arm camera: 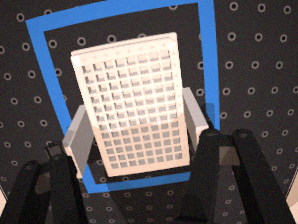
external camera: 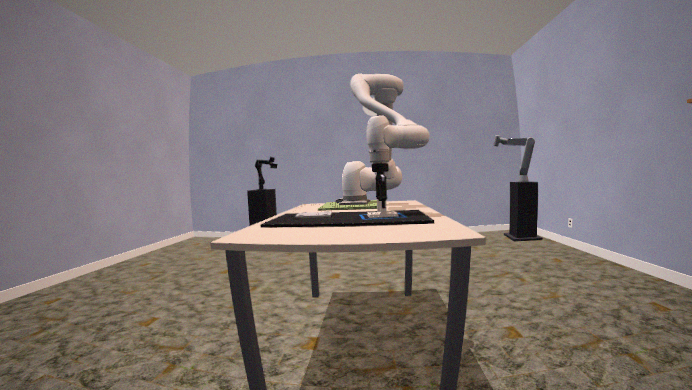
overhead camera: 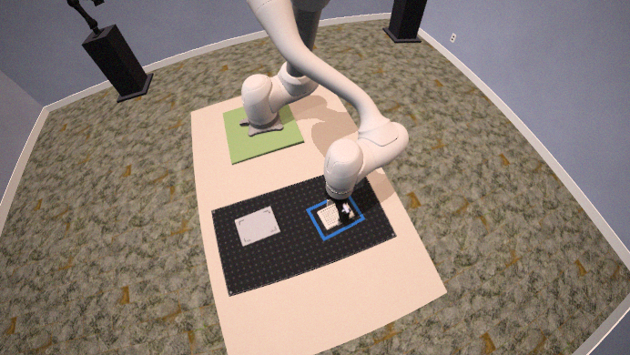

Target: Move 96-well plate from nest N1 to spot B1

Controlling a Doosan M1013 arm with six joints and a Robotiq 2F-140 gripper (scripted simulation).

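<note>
My hand is 20 mm above the white 96-well plate. The rest, counted from my hand: grey plate nest N1: 20 mm behind, 320 mm to the right, 30 mm below.
</note>
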